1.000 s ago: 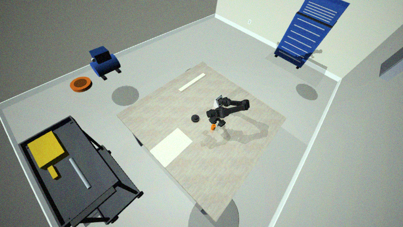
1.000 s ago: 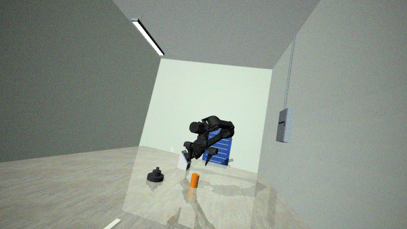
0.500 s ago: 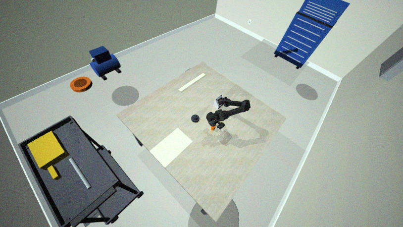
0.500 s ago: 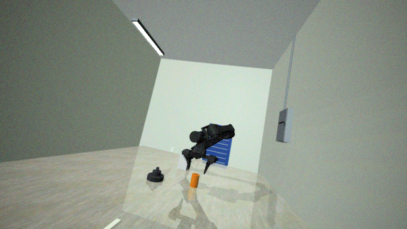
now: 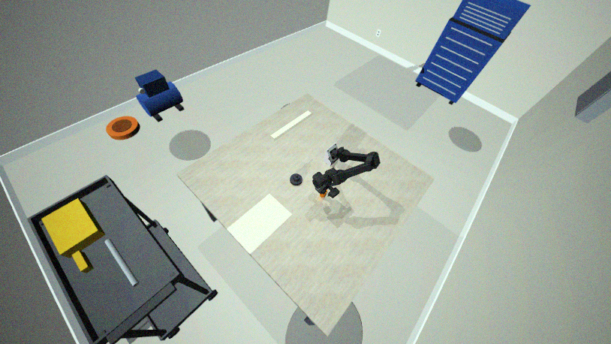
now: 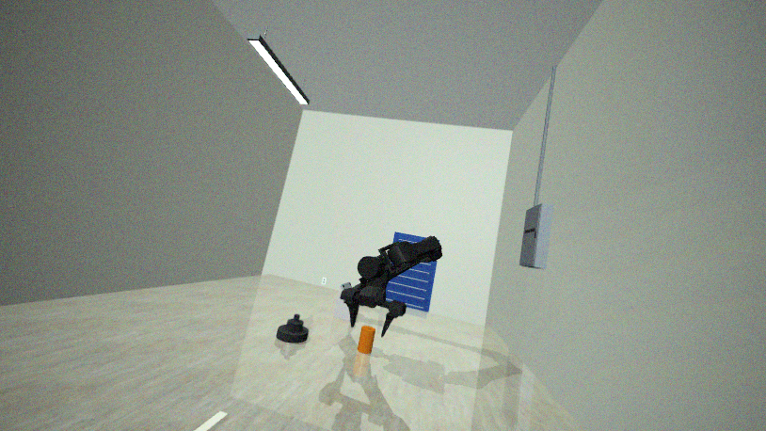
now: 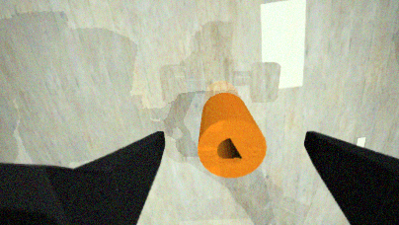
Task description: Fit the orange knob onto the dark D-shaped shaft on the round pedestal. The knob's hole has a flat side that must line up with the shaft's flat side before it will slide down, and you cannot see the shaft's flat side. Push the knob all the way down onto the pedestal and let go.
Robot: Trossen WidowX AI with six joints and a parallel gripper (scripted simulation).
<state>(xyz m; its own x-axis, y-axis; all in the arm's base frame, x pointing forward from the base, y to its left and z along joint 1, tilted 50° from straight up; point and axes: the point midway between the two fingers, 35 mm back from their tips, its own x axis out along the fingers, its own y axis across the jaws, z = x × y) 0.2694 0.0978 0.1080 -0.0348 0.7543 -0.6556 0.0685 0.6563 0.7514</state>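
My gripper tip is 2 cm above the orange knob. The rest, counted from my gripper tip: pedestal (5 cm ahead, 20 cm to the right, 2 cm below).
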